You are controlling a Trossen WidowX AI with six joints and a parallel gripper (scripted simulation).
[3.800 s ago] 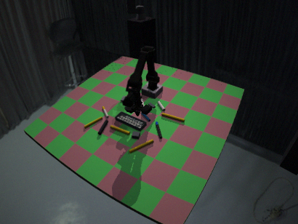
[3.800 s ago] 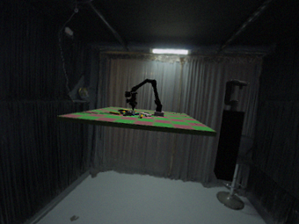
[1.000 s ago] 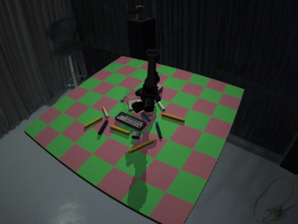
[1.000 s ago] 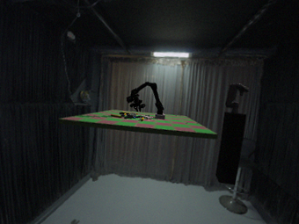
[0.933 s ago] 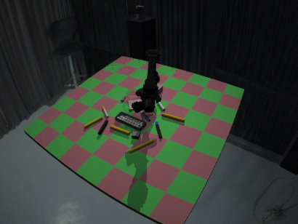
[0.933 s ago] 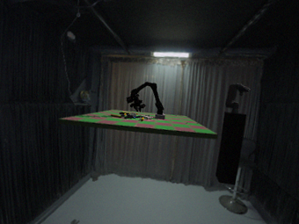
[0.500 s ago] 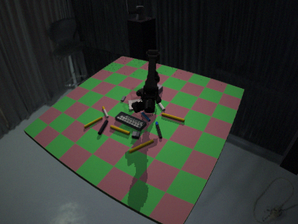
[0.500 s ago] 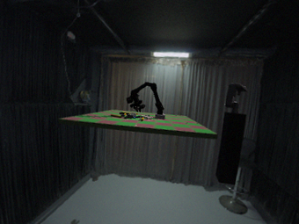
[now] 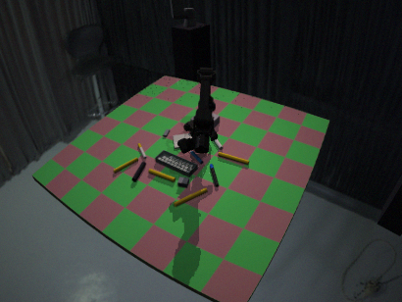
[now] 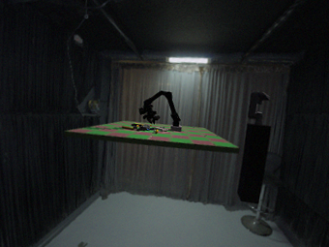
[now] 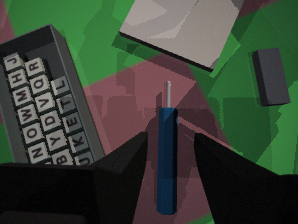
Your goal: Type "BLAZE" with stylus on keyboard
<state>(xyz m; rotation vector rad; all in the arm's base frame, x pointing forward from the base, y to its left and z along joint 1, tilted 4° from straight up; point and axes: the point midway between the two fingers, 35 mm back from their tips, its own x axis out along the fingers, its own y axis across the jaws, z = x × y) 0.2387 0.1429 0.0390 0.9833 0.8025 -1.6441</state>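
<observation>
My gripper tip is 50 mm above the blue stylus and 10 mm to the left of it. Round my gripper tip: white notepad 130 mm to the right, 50 mm below, 50 mm behind; then stylus tip 50 mm to the right, 50 mm below, 10 mm behind; then blue-tipped pen 140 mm to the left, 50 mm below, 30 mm ahead.
</observation>
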